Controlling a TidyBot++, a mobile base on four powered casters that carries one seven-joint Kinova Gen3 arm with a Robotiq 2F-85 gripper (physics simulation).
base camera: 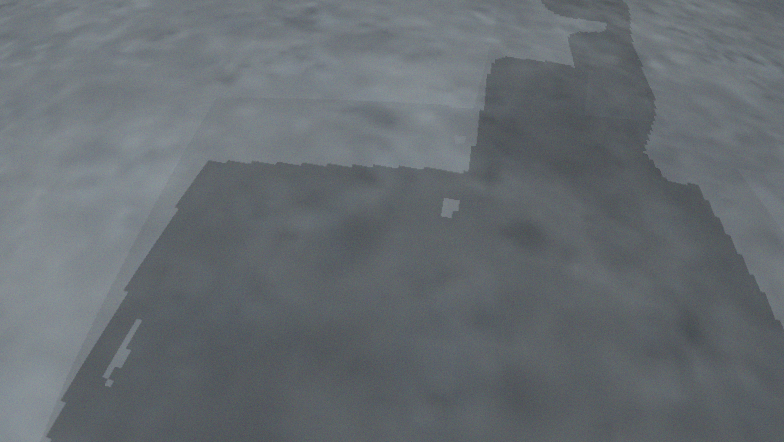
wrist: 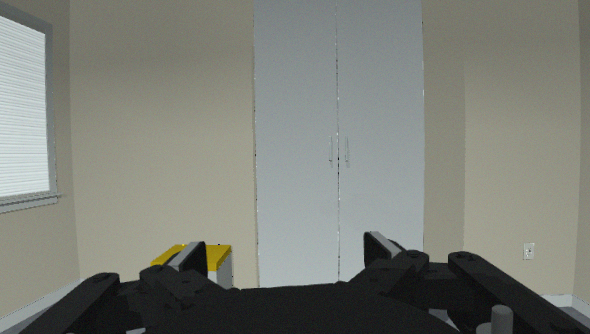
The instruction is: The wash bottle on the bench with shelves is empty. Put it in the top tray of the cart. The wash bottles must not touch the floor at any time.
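Frame: origin at the arm's base, x ahead, y left, z up, level; metres.
Where they show: gripper, between the fingertips: (wrist: 286, 254).
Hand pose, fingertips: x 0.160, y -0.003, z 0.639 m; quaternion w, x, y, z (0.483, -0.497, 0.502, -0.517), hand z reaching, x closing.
Note:
After its pixels a point has its place.
My gripper (wrist: 286, 254) @(x 0.160, y -0.003, z 0.639 m) is open in the wrist view, its two fingers wide apart with no object between them. Behind the fingers stand a wall and the lower part of a tall cabinet. The wash bottle, the bench with shelves and the cart do not show in the base camera view or the wrist view. The gripper does not show in the base camera view.
A tall grey double-door cabinet (wrist: 300, 100) @(x 1.596, y -0.165, z 0.982 m) stands ahead. A white box-like thing with a yellow top (wrist: 219, 252) @(x 1.922, y 0.352, z 0.053 m) shows behind the left finger. A window (wrist: 22, 110) @(x 2.027, y 1.698, z 1.027 m) is at the left, a wall outlet (wrist: 528, 251) @(x 1.730, y -1.740, z 0.002 m) at the right. Dark shadows lie on the grey floor (base camera: 109, 137) @(x 0.559, y 0.340, z -0.397 m).

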